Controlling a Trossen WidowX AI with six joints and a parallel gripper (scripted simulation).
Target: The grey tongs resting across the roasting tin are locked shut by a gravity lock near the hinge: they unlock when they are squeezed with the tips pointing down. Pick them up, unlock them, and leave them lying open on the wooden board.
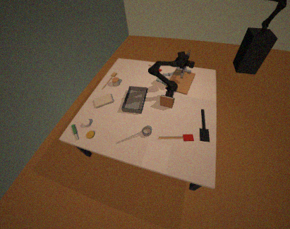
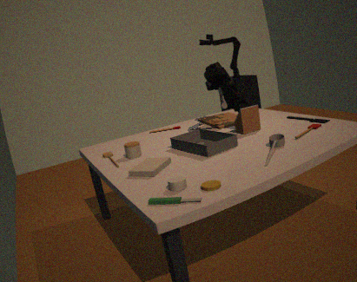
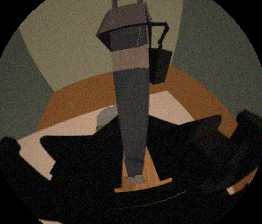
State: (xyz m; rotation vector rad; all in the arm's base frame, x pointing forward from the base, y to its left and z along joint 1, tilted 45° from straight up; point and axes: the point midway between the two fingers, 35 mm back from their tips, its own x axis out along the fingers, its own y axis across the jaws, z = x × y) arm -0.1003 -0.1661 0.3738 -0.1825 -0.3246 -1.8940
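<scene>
Now: gripper tip 3 cm short of the wooden board, 7 cm to the right of it and 20 cm above it. From my gripper tip the other things lie so: red-tipped stick (34 cm ahead, 12 cm to the right, 20 cm below); then black spatula (20 cm behind, 63 cm to the left, 20 cm below); then grey roasting tin (46 cm ahead, 44 cm to the left, 18 cm below).
</scene>
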